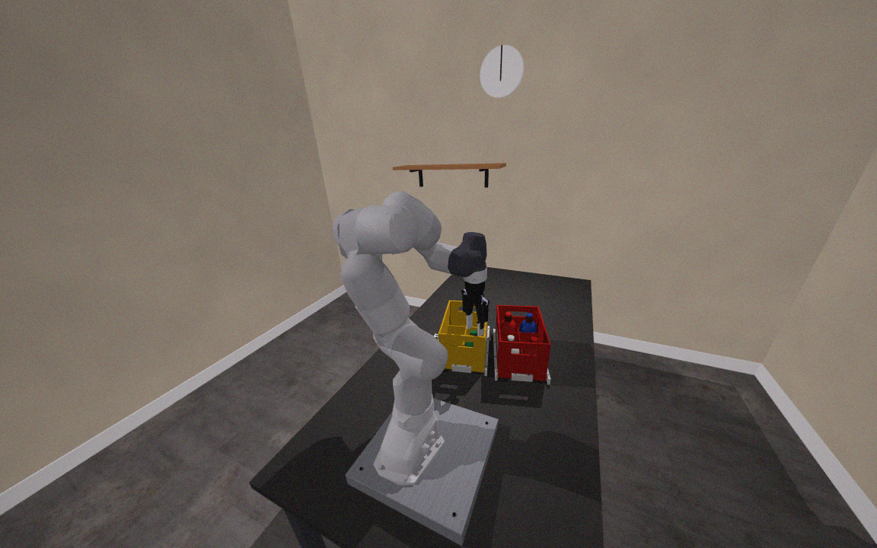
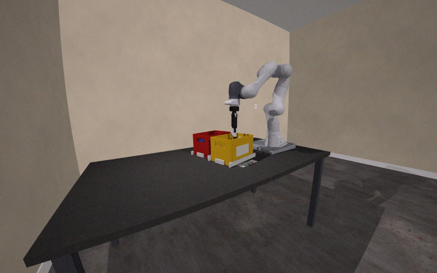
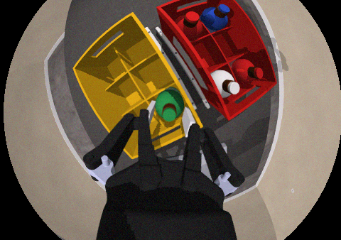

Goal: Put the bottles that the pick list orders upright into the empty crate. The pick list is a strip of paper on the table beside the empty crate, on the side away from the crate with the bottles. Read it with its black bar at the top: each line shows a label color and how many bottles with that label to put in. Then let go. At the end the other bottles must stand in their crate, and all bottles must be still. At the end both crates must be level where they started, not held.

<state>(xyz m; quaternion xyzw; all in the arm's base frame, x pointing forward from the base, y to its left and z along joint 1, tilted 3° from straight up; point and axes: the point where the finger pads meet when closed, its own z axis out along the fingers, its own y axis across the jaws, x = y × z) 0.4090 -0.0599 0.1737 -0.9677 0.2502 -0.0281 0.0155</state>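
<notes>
Right now my hand is 20 cm short of the blue-labelled bottle, 19 cm to the left of it and 10 cm above it. From my hand the other things lie so: green-labelled bottle: 1 cm behind, 10 cm below; white-capped bottle: 1 cm ahead, 14 cm to the right, 10 cm below; yellow crate: 7 cm ahead, 7 cm to the left, 10 cm below.
</notes>
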